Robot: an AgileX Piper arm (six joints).
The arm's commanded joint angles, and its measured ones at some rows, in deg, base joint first. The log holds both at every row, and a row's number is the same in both.
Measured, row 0:
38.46 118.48 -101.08 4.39 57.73 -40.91
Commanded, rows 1 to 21:
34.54 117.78 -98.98 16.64 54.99 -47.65
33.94 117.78 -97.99 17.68 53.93 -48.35
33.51 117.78 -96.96 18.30 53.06 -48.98
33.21 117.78 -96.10 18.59 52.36 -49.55
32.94 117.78 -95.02 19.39 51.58 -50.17
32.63 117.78 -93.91 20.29 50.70 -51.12
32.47 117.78 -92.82 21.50 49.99 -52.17
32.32 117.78 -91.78 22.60 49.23 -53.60
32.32 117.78 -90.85 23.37 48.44 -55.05
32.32 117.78 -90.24 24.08 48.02 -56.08
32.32 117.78 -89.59 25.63 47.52 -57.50
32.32 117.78 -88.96 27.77 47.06 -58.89
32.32 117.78 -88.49 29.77 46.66 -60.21
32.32 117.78 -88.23 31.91 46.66 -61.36
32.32 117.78 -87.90 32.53 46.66 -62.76
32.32 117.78 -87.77 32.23 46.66 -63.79
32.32 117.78 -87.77 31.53 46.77 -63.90
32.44 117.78 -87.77 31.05 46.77 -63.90
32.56 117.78 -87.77 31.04 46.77 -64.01
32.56 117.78 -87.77 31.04 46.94 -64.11
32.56 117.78 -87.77 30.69 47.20 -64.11
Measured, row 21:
32.59 118.39 -88.05 30.13 47.54 -62.85
